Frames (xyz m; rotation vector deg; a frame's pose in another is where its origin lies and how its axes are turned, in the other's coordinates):
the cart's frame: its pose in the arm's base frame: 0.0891 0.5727 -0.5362 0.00 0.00 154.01
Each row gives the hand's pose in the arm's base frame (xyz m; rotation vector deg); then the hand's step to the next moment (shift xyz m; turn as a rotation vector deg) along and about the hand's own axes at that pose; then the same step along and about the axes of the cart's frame.
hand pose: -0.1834 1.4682 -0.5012 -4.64 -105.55 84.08
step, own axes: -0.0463 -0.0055 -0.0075 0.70 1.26 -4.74
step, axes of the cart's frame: -0.0433 -0.0008 -0.0188 0.39 -4.91 -0.50
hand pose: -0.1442 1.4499 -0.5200 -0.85 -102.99 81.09
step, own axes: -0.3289 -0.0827 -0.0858 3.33 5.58 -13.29
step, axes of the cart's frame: -0.3261 -0.0280 -0.1236 3.36 -14.23 -2.27
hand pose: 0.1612 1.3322 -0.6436 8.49 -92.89 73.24
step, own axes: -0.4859 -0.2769 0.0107 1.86 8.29 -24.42
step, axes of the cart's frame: -0.5088 0.1415 -0.1844 2.04 -25.05 -6.09
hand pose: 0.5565 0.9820 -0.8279 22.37 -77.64 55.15
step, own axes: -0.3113 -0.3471 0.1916 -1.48 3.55 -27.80
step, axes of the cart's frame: -0.3478 0.3329 -0.1494 -4.02 -26.40 -8.63
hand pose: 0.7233 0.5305 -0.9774 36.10 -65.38 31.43
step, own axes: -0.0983 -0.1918 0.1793 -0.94 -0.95 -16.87
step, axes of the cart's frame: -0.1029 0.2496 -0.0757 -5.31 -14.98 -5.83
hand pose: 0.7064 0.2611 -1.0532 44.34 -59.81 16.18
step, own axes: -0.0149 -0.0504 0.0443 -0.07 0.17 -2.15
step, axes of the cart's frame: -0.0200 0.0617 -0.0228 -0.47 -2.03 -0.57
